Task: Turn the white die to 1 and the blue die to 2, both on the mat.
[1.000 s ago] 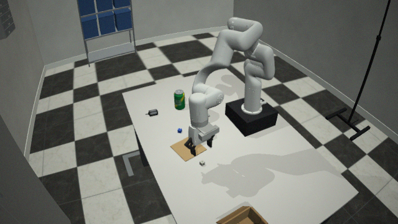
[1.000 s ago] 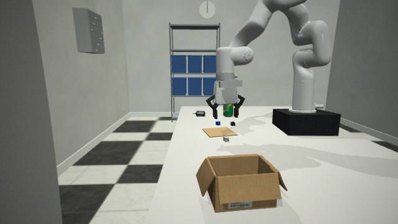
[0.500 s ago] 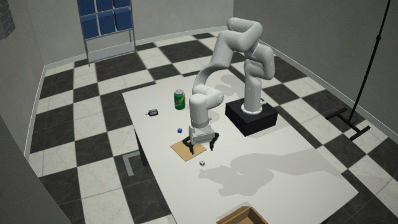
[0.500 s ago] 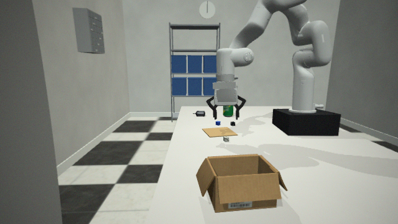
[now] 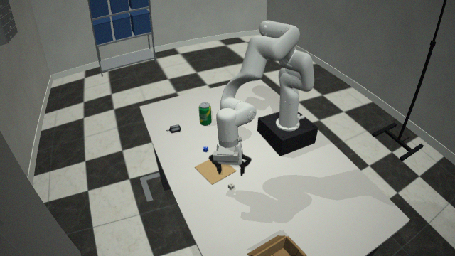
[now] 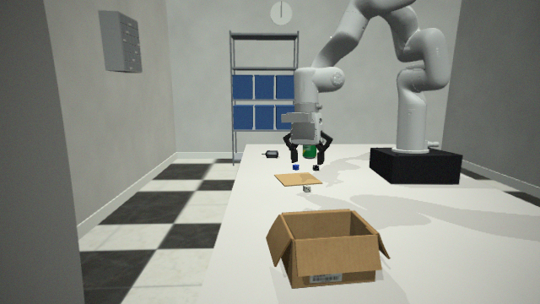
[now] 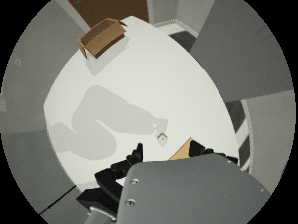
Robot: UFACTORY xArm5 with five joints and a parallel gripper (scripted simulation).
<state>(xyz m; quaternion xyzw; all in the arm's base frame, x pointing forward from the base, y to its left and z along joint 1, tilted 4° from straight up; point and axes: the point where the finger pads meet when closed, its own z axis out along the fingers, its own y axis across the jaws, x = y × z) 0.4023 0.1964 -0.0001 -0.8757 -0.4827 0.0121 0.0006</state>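
The white die is 9 cm below my hand. The rest, counted from my hand: blue die: 2 cm ahead, 27 cm to the right, 9 cm below; then tan mat: 2 cm ahead, 13 cm to the right, 10 cm below; then black die: 6 cm behind, 27 cm to the right, 9 cm below.
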